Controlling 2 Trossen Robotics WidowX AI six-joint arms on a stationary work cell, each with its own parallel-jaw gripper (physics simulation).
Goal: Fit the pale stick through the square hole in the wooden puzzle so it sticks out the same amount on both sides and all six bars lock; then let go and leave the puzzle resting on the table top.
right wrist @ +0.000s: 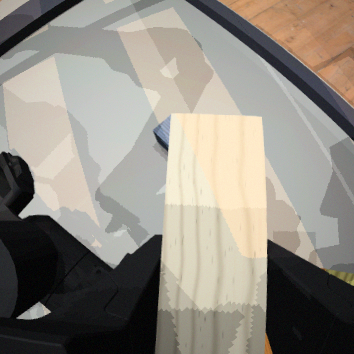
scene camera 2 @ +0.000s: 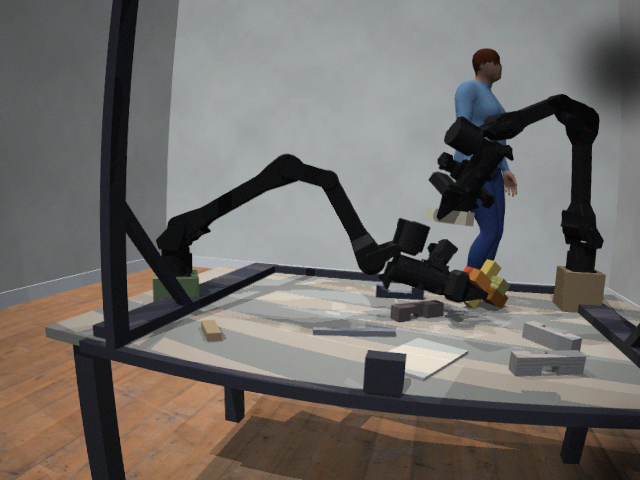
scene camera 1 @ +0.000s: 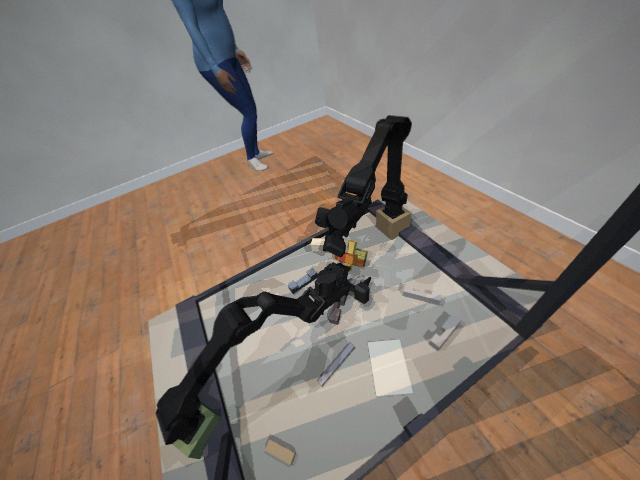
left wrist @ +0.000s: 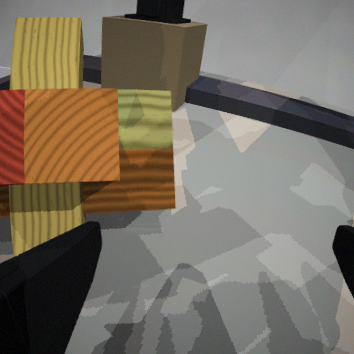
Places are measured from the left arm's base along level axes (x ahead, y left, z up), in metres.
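Where they show: left gripper, fingertip midpoint: (scene camera 2: 479, 293) (scene camera 1: 360, 272) (left wrist: 221, 236); right gripper, fingertip midpoint: (right wrist: 207, 246) (scene camera 2: 442, 219); left arm's base, origin of the base link: (scene camera 2: 175, 274) (scene camera 1: 188, 424); right arm's base, origin of the base link: (scene camera 2: 580, 270) (scene camera 1: 393, 211) (left wrist: 158, 19).
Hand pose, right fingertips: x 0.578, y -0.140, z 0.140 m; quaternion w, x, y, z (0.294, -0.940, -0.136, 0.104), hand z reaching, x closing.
Each offset is from my right fingertips to the centre of the thing.
The wooden puzzle @[0.113 m ahead, 0.050 m right, 0.155 m down] (scene camera 1: 356, 256) (scene camera 2: 479, 279) (left wrist: 72, 135), with red, orange, yellow, olive and brown-orange bars, is low over the table at its far side; its underside is partly hidden. My left gripper (scene camera 1: 355, 274) (scene camera 2: 478, 295) (left wrist: 221, 236) is open beside it, its left finger in front of the upright yellow bar's lower end in the left wrist view. Nothing is between its fingers. My right gripper (scene camera 1: 334, 249) (scene camera 2: 445, 212) is shut on the pale stick @[0.007 m ahead, 0.018 m right, 0.008 m up] (scene camera 1: 316, 243) (scene camera 2: 464, 218) (right wrist: 215, 175) and holds it well above the table, up and left of the puzzle in scene camera 2.
A blue notched bar @[0.043 m back, 0.101 m left, 0.187 m down] (scene camera 1: 302, 282) (scene camera 2: 399, 294) and a mauve-brown bar @[0.092 m back, 0.070 m right, 0.187 m down] (scene camera 1: 334, 314) (scene camera 2: 408, 311) lie near the left gripper. A thin grey stick @[0.265 m back, 0.141 m right, 0.197 m down] (scene camera 1: 336, 364) (scene camera 2: 354, 332), a white sheet @[0.208 m back, 0.283 m right, 0.199 m down] (scene camera 1: 390, 367) (scene camera 2: 429, 357), grey notched bars and a tan block @[0.518 m back, 0.098 m right, 0.194 m down] (scene camera 1: 280, 451) (scene camera 2: 211, 330) lie farther off.
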